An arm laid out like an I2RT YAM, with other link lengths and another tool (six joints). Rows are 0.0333 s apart.
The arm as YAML. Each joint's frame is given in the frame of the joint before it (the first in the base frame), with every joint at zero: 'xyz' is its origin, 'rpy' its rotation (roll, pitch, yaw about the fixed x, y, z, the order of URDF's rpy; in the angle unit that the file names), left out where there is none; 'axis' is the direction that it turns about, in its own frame. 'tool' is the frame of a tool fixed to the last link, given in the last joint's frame.
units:
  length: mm
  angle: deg
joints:
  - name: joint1
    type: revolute
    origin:
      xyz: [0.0, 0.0, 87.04]
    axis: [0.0, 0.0, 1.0]
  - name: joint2
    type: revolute
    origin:
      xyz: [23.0, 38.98, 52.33]
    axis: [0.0, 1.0, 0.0]
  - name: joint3
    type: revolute
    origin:
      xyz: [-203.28, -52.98, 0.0]
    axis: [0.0, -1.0, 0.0]
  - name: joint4
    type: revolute
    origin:
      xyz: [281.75, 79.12, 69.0]
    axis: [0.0, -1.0, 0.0]
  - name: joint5
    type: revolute
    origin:
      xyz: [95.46, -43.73, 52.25]
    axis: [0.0, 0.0, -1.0]
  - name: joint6
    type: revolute
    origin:
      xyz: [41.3, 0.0, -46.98]
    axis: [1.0, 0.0, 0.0]
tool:
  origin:
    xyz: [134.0, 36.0, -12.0]
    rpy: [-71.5, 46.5, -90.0]
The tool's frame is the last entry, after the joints.
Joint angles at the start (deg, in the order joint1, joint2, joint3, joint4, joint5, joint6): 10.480 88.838 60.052 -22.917 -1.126 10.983
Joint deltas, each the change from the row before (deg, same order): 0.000 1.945 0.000 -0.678 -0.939 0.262; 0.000 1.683 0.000 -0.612 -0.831 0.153; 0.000 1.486 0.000 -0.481 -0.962 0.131; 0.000 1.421 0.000 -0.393 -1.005 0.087; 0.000 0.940 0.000 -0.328 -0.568 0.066; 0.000 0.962 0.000 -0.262 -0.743 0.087; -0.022 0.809 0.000 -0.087 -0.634 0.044; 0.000 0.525 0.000 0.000 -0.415 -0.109; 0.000 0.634 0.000 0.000 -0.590 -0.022; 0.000 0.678 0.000 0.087 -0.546 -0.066; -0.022 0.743 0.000 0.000 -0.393 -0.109
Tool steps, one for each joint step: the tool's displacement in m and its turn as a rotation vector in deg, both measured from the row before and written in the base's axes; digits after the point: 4 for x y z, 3 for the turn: -0.0064 0.0017 -0.0162 0.414 2.751 0.356; -0.0062 0.0014 -0.0138 0.340 2.403 0.345; -0.0058 0.0019 -0.0116 0.508 2.102 0.405; -0.0057 0.0020 -0.0107 0.564 1.956 0.435; -0.0041 0.0010 -0.0071 0.288 1.349 0.218; -0.0042 0.0015 -0.0069 0.462 1.339 0.269; -0.0030 0.0012 -0.0054 0.413 0.992 0.223; -0.0019 0.0009 -0.0034 0.228 0.562 0.279; -0.0023 0.0013 -0.0040 0.401 0.716 0.272; -0.0021 0.0012 -0.0041 0.355 0.657 0.288; -0.0025 0.0005 -0.0049 0.178 0.772 0.237
